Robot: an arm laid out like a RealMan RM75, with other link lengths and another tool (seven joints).
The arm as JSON. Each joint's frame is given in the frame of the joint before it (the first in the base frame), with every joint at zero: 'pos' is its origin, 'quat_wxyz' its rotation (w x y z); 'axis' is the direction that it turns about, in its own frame. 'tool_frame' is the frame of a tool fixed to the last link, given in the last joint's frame.
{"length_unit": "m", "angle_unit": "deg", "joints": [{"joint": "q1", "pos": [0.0, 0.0, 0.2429], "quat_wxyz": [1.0, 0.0, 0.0, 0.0], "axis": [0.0, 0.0, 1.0]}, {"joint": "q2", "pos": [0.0, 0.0, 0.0], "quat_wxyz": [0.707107, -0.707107, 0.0, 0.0], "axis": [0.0, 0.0, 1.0]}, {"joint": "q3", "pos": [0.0, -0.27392, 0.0], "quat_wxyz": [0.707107, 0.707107, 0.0, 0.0], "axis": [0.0, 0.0, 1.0]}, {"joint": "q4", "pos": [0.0, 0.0, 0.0], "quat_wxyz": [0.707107, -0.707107, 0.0, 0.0], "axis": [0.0, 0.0, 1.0]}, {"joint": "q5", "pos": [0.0, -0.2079, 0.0], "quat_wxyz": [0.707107, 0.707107, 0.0, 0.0], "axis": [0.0, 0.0, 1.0]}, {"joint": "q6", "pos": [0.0, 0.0, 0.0], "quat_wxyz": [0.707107, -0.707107, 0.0, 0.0], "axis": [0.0, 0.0, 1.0]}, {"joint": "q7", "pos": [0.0, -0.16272, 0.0], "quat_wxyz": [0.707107, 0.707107, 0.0, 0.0], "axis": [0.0, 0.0, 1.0]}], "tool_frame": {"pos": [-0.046, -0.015, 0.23], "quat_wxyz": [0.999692, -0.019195, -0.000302, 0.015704]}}
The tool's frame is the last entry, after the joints.
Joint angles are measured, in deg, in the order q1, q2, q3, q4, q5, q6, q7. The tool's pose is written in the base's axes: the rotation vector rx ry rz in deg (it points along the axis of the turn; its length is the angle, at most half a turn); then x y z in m. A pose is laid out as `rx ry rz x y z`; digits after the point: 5 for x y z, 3 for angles.
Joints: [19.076, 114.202, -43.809, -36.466, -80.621, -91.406, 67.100]
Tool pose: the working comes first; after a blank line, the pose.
Where each joint sits with the arm in this pose, in the base's axes (m; each line is computed from the numbers above, not from the rounded line before):
q1: 0.0000 0.0000 0.2429
q2: 0.0000 0.0000 0.2429
q3: 0.2361 0.0817 0.1306
q4: 0.2361 0.0817 0.1306
q5: 0.3868 0.2243 0.1434
q6: 0.3868 0.2243 0.1434
q7: 0.2906 0.3274 0.0623
the tool: 0.1333 0.4860 -0.0108

-131.509 24.932 63.128 0.13330 0.48604 -0.01079
